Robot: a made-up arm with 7 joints. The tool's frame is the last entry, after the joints.
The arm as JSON. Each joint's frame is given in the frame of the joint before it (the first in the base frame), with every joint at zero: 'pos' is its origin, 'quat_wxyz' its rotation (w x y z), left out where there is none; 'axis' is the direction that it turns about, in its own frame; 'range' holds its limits. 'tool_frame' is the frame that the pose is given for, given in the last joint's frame.
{
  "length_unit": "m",
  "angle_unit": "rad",
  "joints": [
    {
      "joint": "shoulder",
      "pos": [
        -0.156,
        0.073,
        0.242
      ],
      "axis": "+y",
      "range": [
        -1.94,
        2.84
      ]
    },
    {
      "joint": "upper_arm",
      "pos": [
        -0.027,
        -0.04,
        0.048
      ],
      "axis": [
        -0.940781,
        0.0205,
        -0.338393
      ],
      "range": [
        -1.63,
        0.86
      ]
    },
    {
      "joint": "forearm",
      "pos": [
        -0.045,
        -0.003,
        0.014
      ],
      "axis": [
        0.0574,
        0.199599,
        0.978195
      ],
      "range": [
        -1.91,
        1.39
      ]
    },
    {
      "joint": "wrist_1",
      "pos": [
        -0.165,
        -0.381,
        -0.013
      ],
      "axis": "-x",
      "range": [
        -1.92,
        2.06
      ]
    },
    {
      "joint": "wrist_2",
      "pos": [
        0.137,
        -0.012,
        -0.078
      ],
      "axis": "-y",
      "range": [
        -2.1,
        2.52
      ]
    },
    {
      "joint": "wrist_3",
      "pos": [
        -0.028,
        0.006,
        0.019
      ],
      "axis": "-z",
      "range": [
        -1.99,
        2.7
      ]
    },
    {
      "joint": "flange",
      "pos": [
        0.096,
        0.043,
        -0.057
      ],
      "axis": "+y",
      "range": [
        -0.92,
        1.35
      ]
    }
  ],
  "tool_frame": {
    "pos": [
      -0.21,
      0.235,
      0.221
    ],
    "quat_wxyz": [
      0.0,
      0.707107,
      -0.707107,
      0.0
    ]
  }
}
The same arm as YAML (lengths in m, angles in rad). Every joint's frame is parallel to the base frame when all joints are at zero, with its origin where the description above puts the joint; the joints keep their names.
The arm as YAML. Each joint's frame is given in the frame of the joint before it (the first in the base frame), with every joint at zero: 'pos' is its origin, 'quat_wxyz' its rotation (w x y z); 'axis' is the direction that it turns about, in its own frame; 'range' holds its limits. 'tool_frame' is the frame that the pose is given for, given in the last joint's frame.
length_unit: m
angle_unit: rad
joints:
  - joint: shoulder
    pos: [-0.156, 0.073, 0.242]
    quat_wxyz: [1.0, 0.0, 0.0, 0.0]
    axis: "+y"
    range: [-1.94, 2.84]
  - joint: upper_arm
    pos: [-0.027, -0.04, 0.048]
    quat_wxyz: [1.0, 0.0, 0.0, 0.0]
    axis: [-0.940781, 0.0205, -0.338393]
    range: [-1.63, 0.86]
  - joint: forearm
    pos: [-0.045, -0.003, 0.014]
    quat_wxyz: [1.0, 0.0, 0.0, 0.0]
    axis: [0.0574, 0.199599, 0.978195]
    range: [-1.91, 1.39]
  - joint: wrist_1
    pos: [-0.165, -0.381, -0.013]
    quat_wxyz: [1.0, 0.0, 0.0, 0.0]
    axis: "-x"
    range: [-1.92, 2.06]
  - joint: wrist_2
    pos: [0.137, -0.012, -0.078]
    quat_wxyz: [1.0, 0.0, 0.0, 0.0]
    axis: "-y"
    range: [-2.1, 2.52]
  - joint: wrist_3
    pos: [-0.028, 0.006, 0.019]
    quat_wxyz: [1.0, 0.0, 0.0, 0.0]
    axis: "-z"
    range: [-1.99, 2.7]
  - joint: flange
    pos: [0.096, 0.043, -0.057]
    quat_wxyz: [1.0, 0.0, 0.0, 0.0]
    axis: "+y"
    range: [-0.92, 1.35]
tool_frame:
  pos: [-0.21, 0.235, 0.221]
  quat_wxyz: [0.0, 0.707107, -0.707107, 0.0]

